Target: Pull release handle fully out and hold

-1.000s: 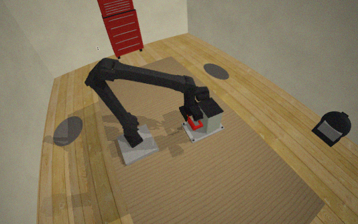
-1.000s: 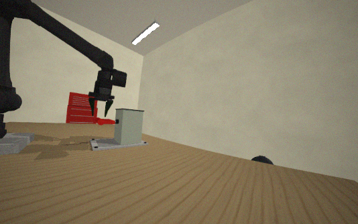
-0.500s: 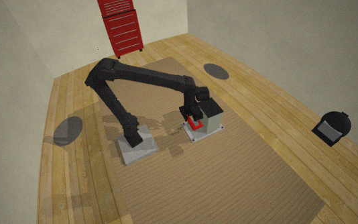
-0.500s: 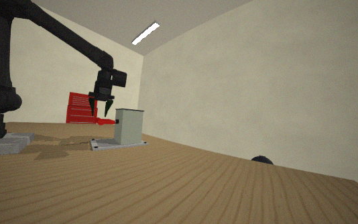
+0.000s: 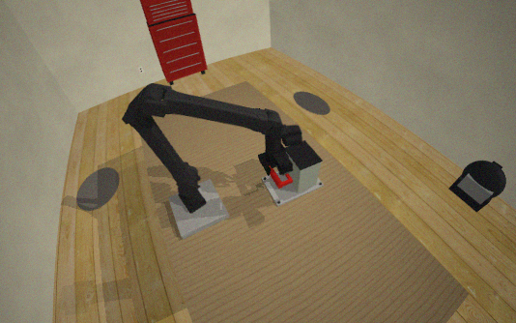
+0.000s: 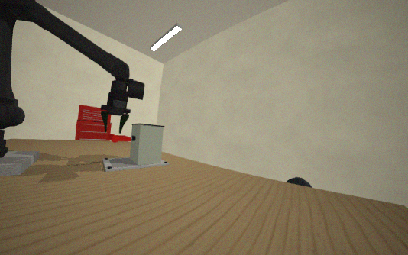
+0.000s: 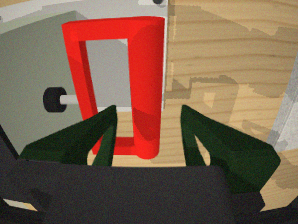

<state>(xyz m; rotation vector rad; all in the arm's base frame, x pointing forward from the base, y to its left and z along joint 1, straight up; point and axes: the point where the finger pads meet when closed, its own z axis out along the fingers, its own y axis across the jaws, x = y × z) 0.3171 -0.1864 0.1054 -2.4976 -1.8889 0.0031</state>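
Now: the grey baseplate 90 mm ahead of my hand, 30 mm to the right of it and 130 mm below it.
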